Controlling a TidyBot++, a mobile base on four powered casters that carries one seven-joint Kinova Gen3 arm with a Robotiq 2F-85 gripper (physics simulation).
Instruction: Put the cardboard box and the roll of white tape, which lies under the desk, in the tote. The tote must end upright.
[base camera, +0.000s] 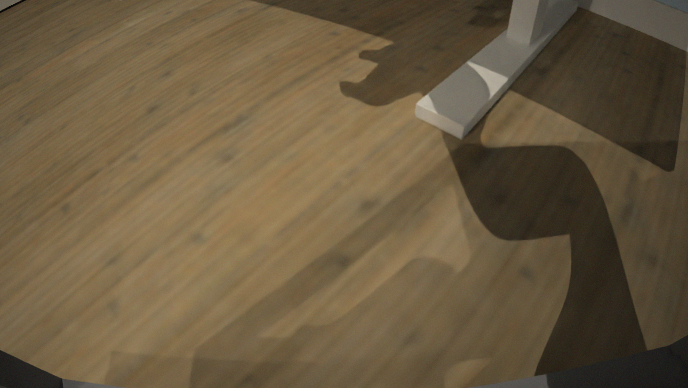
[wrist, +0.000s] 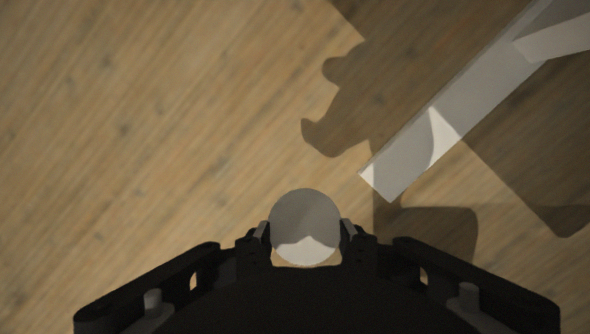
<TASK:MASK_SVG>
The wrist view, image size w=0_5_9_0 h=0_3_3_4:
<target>gripper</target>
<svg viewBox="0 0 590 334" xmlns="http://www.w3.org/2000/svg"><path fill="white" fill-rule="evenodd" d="M560 308L553 301L411 237L393 238L393 245L377 243L376 236L366 233L359 225L353 225L349 218L339 220L341 264L313 268L273 266L270 260L272 252L270 222L264 220L260 221L258 227L248 230L244 237L235 240L235 247L220 250L220 243L209 241L199 244L87 304L73 316L74 334L561 334ZM196 272L197 286L190 291L190 280L192 275ZM420 267L427 274L428 286L421 282Z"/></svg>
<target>roll of white tape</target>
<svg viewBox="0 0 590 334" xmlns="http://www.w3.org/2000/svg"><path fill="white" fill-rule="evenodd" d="M299 188L285 193L273 205L267 221L270 222L270 243L277 254L284 260L299 266L311 266L323 262L337 249L341 240L339 220L342 220L337 206L327 195L314 189Z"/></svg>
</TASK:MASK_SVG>
